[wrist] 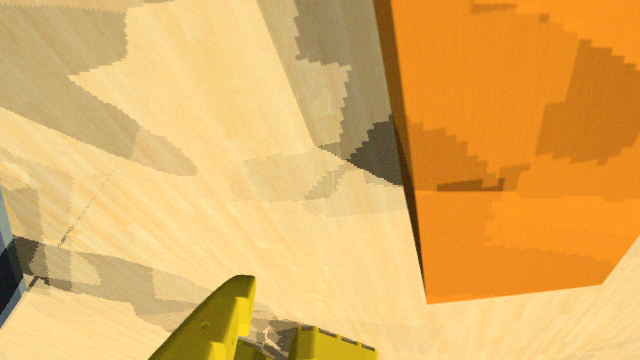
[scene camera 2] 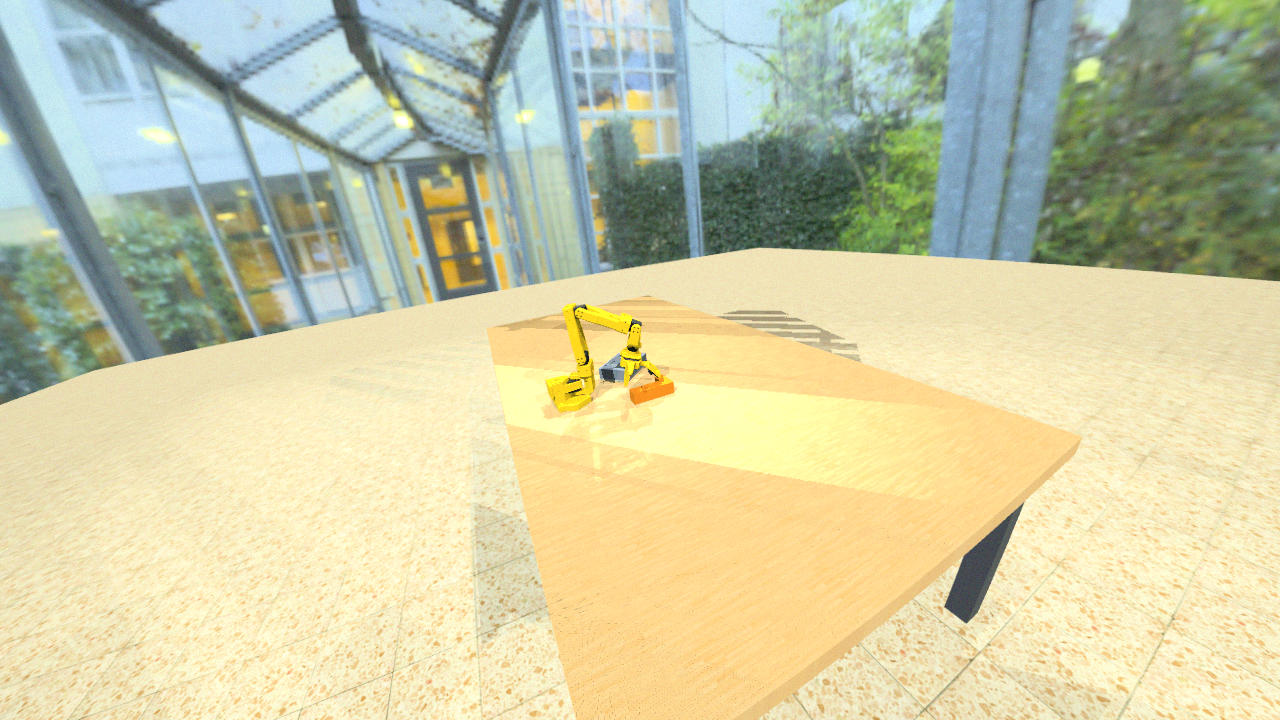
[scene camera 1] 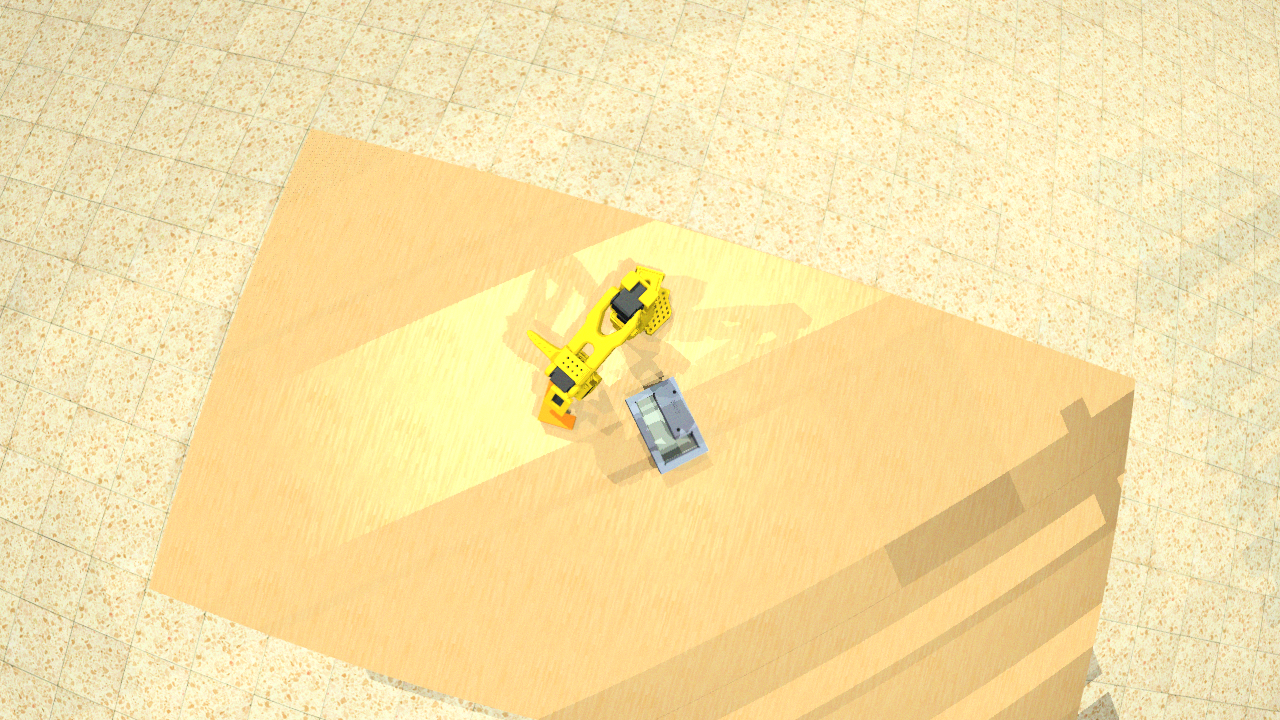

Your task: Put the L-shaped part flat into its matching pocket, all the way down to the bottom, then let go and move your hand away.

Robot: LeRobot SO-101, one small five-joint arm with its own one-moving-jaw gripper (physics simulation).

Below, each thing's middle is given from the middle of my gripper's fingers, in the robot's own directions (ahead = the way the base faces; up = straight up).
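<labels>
The orange L-shaped part (scene camera 2: 662, 386) is 20 mm to the left of my hand, 50 mm ahead of it and 90 mm below it. As for the grey pocket block (scene camera 1: 661, 413), it is 210 mm to the left of my hand, 60 mm ahead of it and 80 mm below it. Going by their middles, the orange L-shaped part is the nearest to my hand of the things named here.
</labels>
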